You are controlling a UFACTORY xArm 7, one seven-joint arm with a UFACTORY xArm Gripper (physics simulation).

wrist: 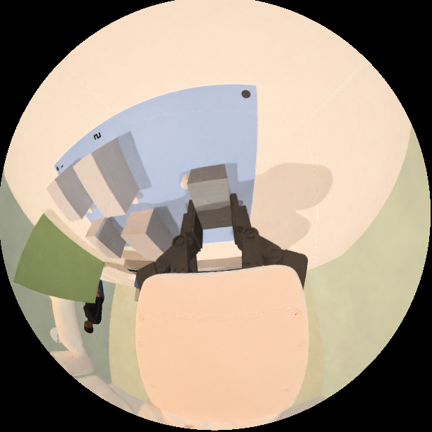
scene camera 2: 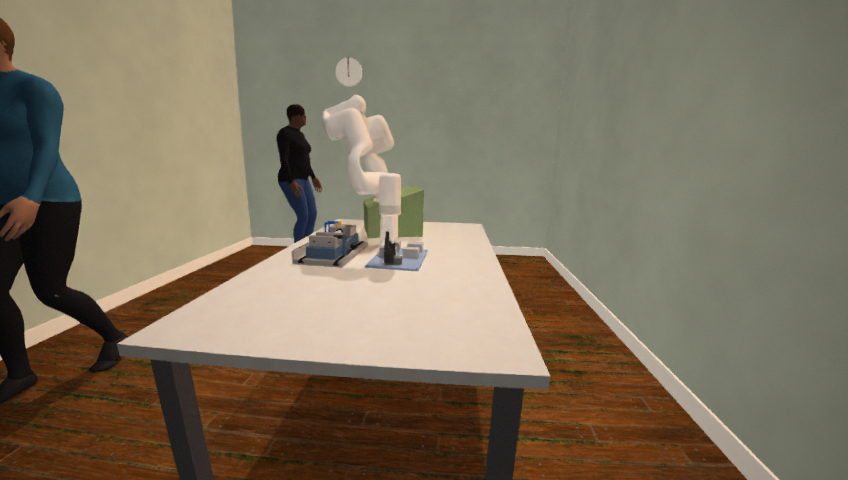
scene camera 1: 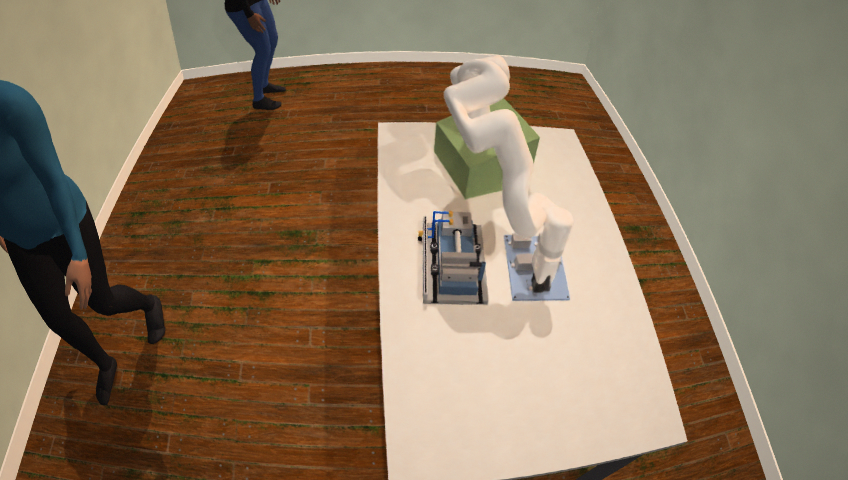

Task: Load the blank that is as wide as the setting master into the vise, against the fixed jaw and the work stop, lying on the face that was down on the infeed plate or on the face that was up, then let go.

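Frame: origin at the arm's base, x ahead, y left, z up, level; metres.
Seen in the pictures: gripper, fingertip midpoint: point(scene camera 2: 390, 261) point(scene camera 1: 536, 286).
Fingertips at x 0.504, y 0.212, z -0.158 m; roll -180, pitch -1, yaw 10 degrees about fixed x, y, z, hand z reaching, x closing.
Pixels of each thing's top centre, then the offset from my fingertips to it. "spot": a spot on its surface instead. Level surfaces: height alone.
- blue infeed plate, top centre: point(scene camera 1: 536, 266) point(scene camera 2: 399, 256) 0.087 m back, 0.004 m left, 0.008 m down
- vise, top centre: point(scene camera 1: 457, 242) point(scene camera 2: 332, 229) 0.063 m back, 0.261 m right, 0.083 m up
- blue bracket, surface spot: point(scene camera 1: 438, 219) spot: 0.184 m back, 0.324 m right, 0.043 m up
- white table, surface height: 0.017 m down
My gripper point(scene camera 1: 541, 285) point(scene camera 2: 390, 254) point(wrist: 214, 206) points down over the near end of the blue infeed plate point(scene camera 1: 559, 292) point(scene camera 2: 410, 265) point(wrist: 165, 120) and is shut on a grey blank point(wrist: 209, 187). The blank is at or close to the plate; I cannot tell whether it touches. Several other grey blocks stand on the plate, among them a large one point(wrist: 107, 175) and a smaller one point(wrist: 147, 232). The vise point(scene camera 1: 461, 274) point(scene camera 2: 324, 252) stands left of the plate, with grey jaws over a blue body. I cannot tell which block is the setting master, nor clearly make out the work stop.
A green block point(scene camera 1: 484, 169) point(scene camera 2: 411, 214) point(wrist: 60, 260) stands by the arm's base, behind the vise and plate. A blue bracket point(scene camera 1: 437, 217) with yellow parts rises at the vise's rear left. All stand on the white table point(scene camera 1: 511, 386) point(scene camera 2: 357, 315). Two people stand off the table.
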